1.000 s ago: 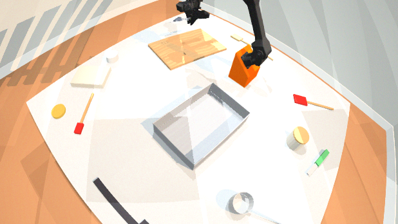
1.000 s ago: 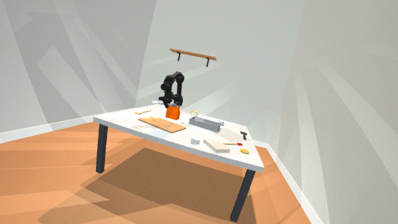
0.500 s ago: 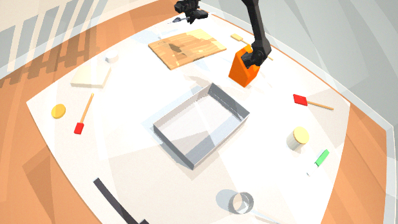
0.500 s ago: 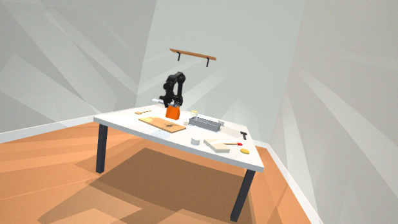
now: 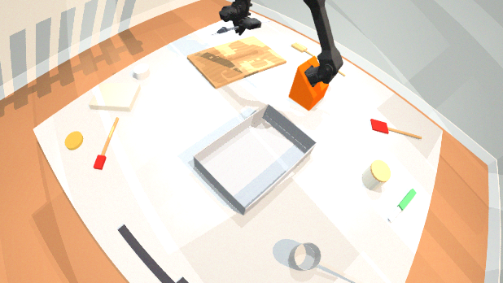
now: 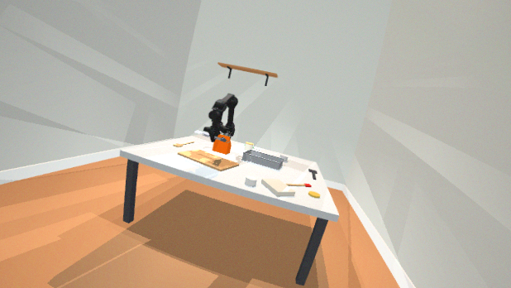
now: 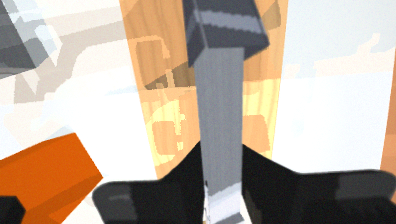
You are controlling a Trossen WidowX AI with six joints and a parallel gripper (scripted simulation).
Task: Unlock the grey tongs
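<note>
My gripper tip is now 12 cm above the wooden board and 1 cm past it. Also, from my gripper tip: grey roasting tin (36 cm to the left, 33 cm ahead, 10 cm below); white block (49 cm ahead, 19 cm to the right, 12 cm below); tan-topped cylinder (71 cm to the left, 14 cm ahead, 10 cm below).
</note>
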